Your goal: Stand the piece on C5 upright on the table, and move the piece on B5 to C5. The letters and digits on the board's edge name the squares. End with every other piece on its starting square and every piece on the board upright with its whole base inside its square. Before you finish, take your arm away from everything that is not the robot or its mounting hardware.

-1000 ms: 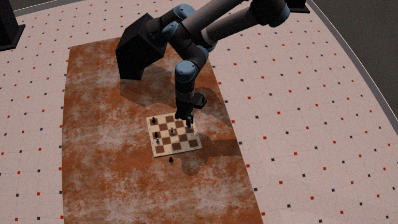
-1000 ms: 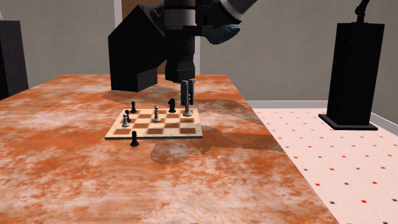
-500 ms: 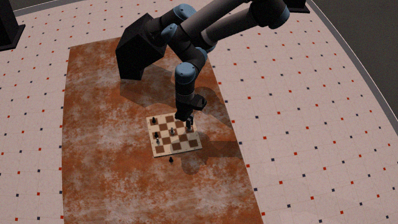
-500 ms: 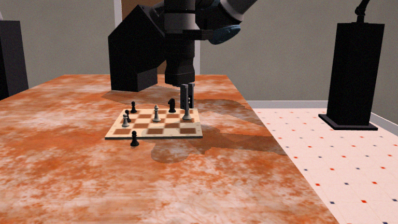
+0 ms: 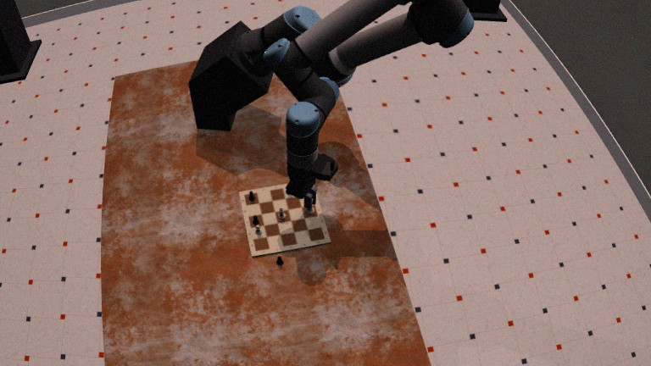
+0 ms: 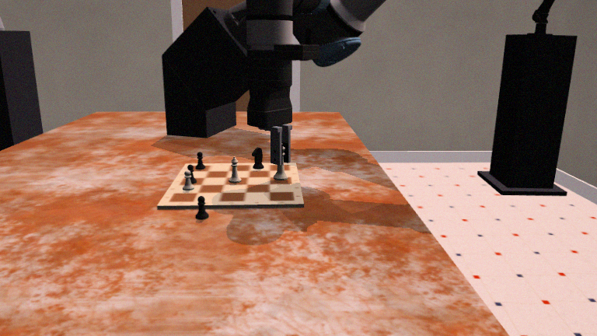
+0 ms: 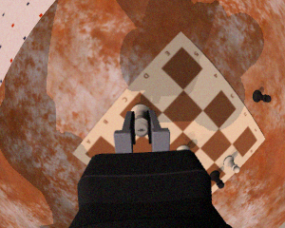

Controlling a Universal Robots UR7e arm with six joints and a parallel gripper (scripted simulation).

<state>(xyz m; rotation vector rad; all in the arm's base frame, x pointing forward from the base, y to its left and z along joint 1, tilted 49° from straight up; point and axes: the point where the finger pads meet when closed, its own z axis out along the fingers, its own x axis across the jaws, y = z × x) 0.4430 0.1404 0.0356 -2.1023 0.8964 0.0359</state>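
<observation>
My hand is 10 mm above the white queen. Round my hand: black knight (70 mm behind, 50 mm to the right, 30 mm below); chessboard (80 mm to the right, 50 mm below, 10 mm ahead); white bishop (80 mm to the right, 30 mm below, 10 mm ahead).
</observation>
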